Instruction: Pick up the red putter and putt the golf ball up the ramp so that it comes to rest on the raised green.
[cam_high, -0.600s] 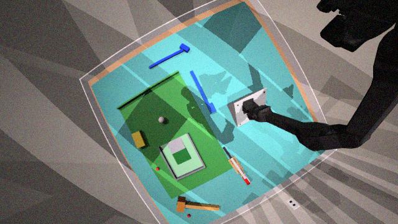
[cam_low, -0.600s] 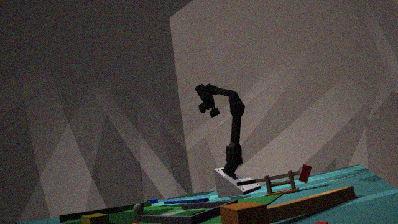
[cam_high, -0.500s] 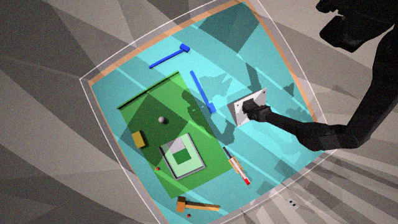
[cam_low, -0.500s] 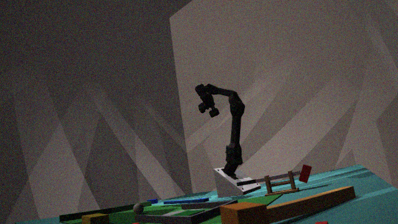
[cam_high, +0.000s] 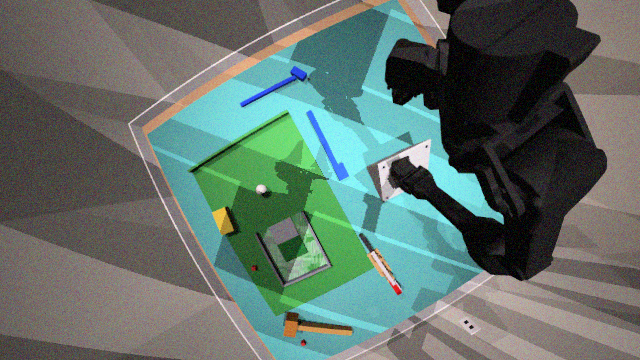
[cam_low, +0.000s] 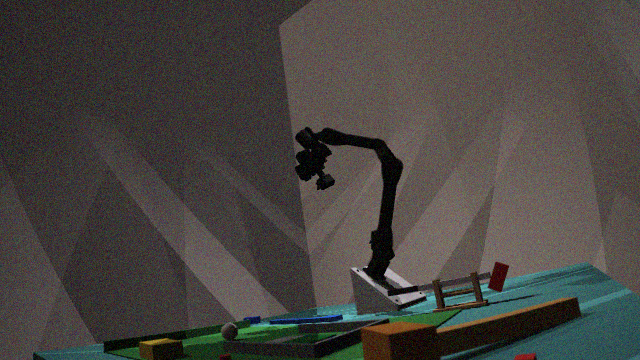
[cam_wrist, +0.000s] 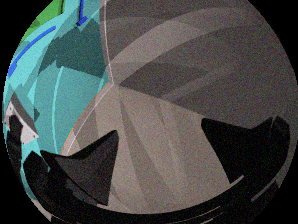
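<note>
My gripper tip is 55 cm to the right of the red putter, 47 cm above it and 13 cm short of it. Also, from my gripper tip: golf ball: 50 cm below, 47 cm ahead, 12 cm to the left; green mat: 52 cm below, 45 cm ahead, 26 cm to the left; wooden frame: 57 cm to the left, 49 cm below, 13 cm ahead.
</note>
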